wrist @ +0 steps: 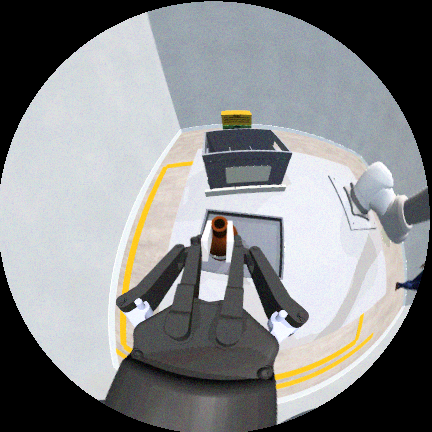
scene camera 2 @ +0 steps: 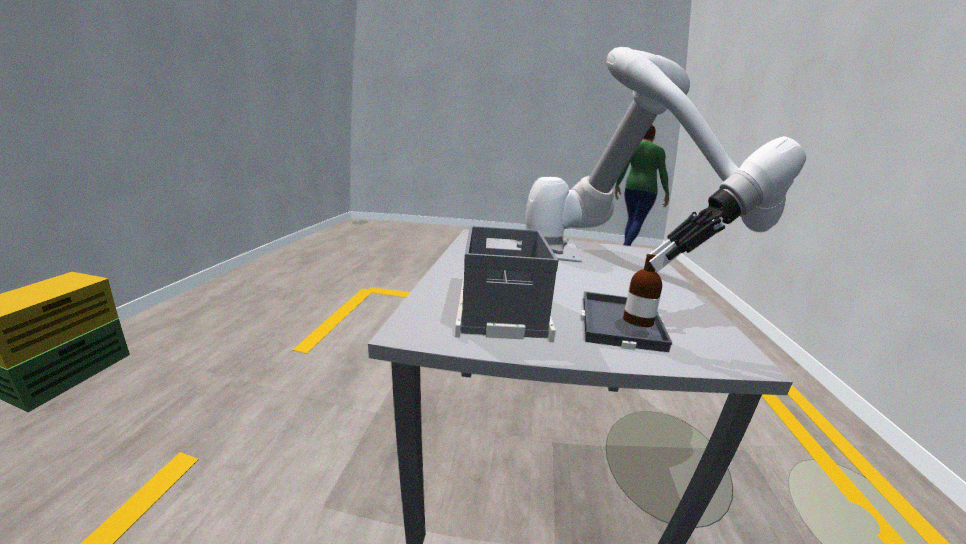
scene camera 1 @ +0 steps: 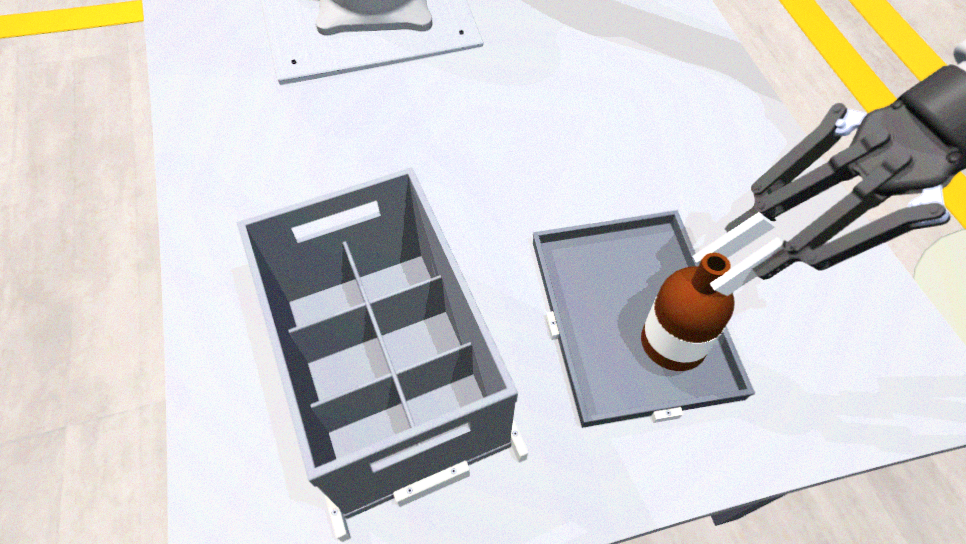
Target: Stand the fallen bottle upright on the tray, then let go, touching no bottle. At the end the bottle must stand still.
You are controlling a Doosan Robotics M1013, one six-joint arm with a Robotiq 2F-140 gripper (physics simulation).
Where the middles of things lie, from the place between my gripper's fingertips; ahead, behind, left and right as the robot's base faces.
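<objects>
The brown bottle (scene camera 1: 688, 316), I can see that one, and it's 6 cm below my hand and 1 cm ahead of it.
</objects>
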